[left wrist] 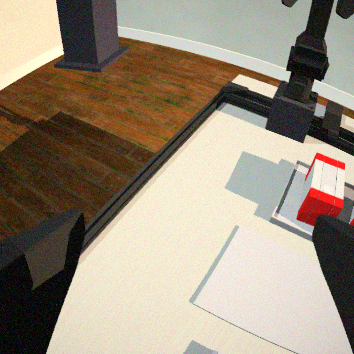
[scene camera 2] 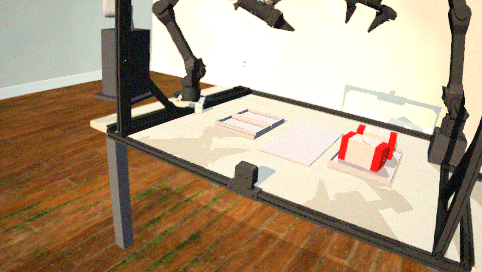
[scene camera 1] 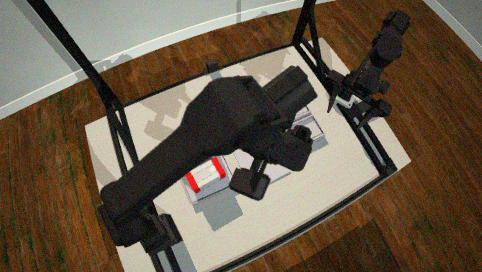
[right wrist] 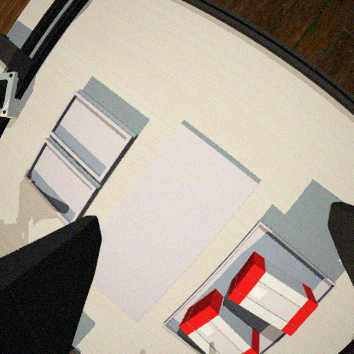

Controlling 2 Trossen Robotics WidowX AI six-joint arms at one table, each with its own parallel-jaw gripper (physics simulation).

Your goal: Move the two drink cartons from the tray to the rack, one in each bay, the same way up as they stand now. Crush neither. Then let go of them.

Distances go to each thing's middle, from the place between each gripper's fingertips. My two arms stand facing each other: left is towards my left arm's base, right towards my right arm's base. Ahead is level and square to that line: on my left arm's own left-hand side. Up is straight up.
I see the flat pale mat (scene camera 2: 304, 143) 360 mm below my right hand, 140 mm behind it and 90 mm to the left of it. The rest, counted from my right hand: grey tray (scene camera 2: 385, 174) 360 mm below, 190 mm behind, 110 mm to the right.
The flat pale mat is 18 cm behind my left hand, 12 cm to the right of it and 33 cm below it. The rest, counted from my left hand: grey tray 22 cm behind, 32 cm to the right, 32 cm below.
